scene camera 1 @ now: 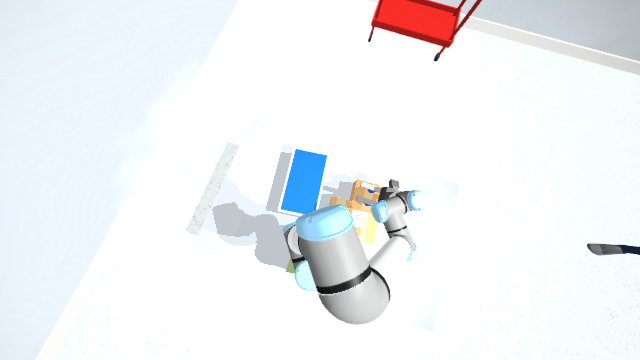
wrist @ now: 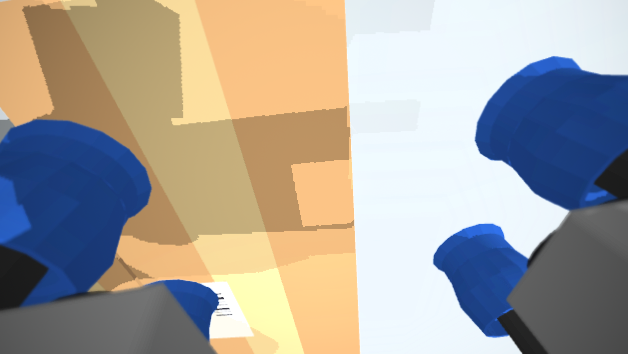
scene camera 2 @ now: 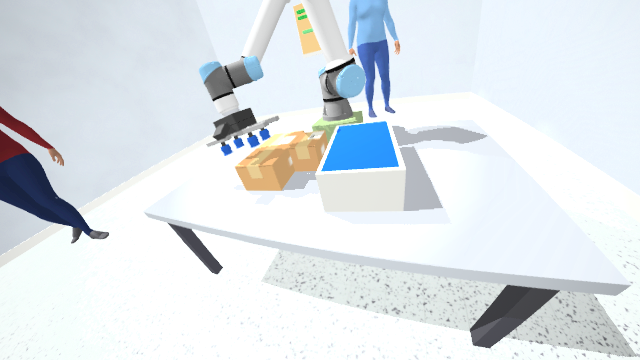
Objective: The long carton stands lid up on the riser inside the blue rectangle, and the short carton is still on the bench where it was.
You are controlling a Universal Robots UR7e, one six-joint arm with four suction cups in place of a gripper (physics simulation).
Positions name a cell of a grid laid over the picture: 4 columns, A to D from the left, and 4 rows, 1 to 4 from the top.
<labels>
long carton: scene camera 1 C3; wrist B2; scene camera 2 B2
</labels>
